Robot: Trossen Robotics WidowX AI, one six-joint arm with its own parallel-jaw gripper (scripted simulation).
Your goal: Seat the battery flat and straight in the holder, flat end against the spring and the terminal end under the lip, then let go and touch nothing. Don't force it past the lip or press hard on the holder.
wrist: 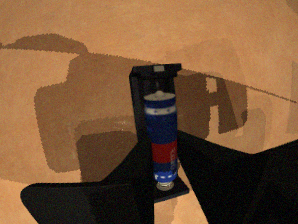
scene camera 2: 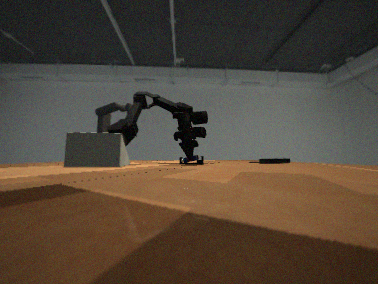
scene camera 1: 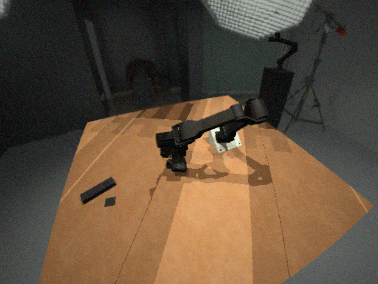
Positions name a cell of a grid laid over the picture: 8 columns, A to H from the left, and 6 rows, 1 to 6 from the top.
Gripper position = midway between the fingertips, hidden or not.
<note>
In view: the gripper (wrist: E4) and a battery (wrist: E3).
</note>
